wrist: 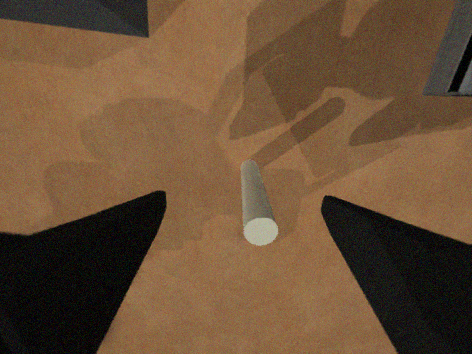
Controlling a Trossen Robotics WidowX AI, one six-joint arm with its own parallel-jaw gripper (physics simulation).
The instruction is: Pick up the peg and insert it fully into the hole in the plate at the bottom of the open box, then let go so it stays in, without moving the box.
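Frame: origin at the arm's base, x right, y ahead, z up, level; metres.
Seen in the pictures: gripper, fingertip midpoint: point(244, 200).
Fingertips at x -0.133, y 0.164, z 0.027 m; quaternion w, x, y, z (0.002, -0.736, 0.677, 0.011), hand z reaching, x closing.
Note:
A point is followed by its place in that frame.
A pale grey round peg point(257, 200) @(x -0.123, y 0.160, z 0.044 m) stands upright on the brown table, seen from above, near the middle of the wrist view. Its light top end faces the camera. My gripper point(244, 200) @(x -0.133, y 0.164, z 0.027 m) is open, with one black fingertip to the left of the peg and one to the right, both apart from it in the view. Part of a dark box point(100, 17) @(x -0.052, y 0.246, z 0.006 m) shows at the top left edge; its inside, the plate and the hole do not show.
The corner of a grey metal base point(442, 75) @(x -0.051, y 0.050, z -0.012 m) with a black slot shows at the top right edge. Shadows of the arm and the peg fall across the brown table point(220, 310) @(x -0.304, y 0.166, z -0.022 m).

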